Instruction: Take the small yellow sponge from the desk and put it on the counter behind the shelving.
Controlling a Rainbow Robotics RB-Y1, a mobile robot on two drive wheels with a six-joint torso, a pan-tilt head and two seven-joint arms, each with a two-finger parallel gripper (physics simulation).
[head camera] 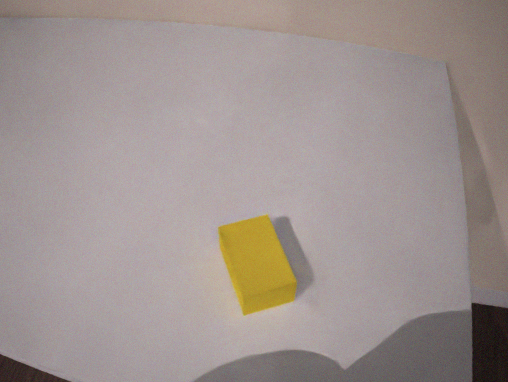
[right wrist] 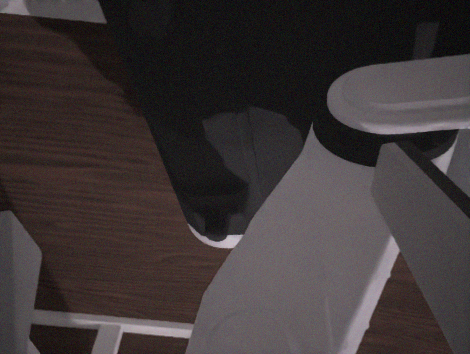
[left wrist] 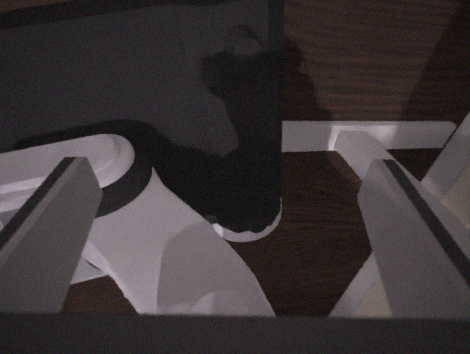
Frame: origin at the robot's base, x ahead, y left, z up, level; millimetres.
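Seen in the pictures: left gripper, between the fingertips: [left wrist: 228, 177]; right gripper, between the fingertips: [right wrist: 207, 198].
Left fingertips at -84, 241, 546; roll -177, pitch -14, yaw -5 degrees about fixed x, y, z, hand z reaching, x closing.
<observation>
A point is followed by its place in that frame, as x, y, z.
The small yellow sponge [head camera: 257, 257] @[165, -5, 996] lies flat on the white desk [head camera: 150, 140] @[408, 161, 951], a little below the middle of the head camera view and nearer the desk's right edge than its left. My left gripper [left wrist: 228, 177] @[-84, 241, 546] is open, with its two fingers wide apart and nothing between them. My right gripper [right wrist: 207, 198] @[-109, -231, 542] is open too, its fingers wide apart and nothing held. Neither gripper shows in the head camera view, and the sponge does not show in either wrist view. The counter and the shelving do not show.
A beige wall [head camera: 300, 17] @[766, -101, 978] stands behind the desk and to its right. Rounded shadows fall on the desk's near right part. White desk leg parts [left wrist: 305, 136] [right wrist: 155, 327] stand on the dark wood floor [left wrist: 320, 215] @[288, -515, 1] [right wrist: 90, 165] @[333, 218, 1] close to my dark base [left wrist: 100, 75] @[-200, 151, 170] [right wrist: 225, 55] @[-61, -102, 191].
</observation>
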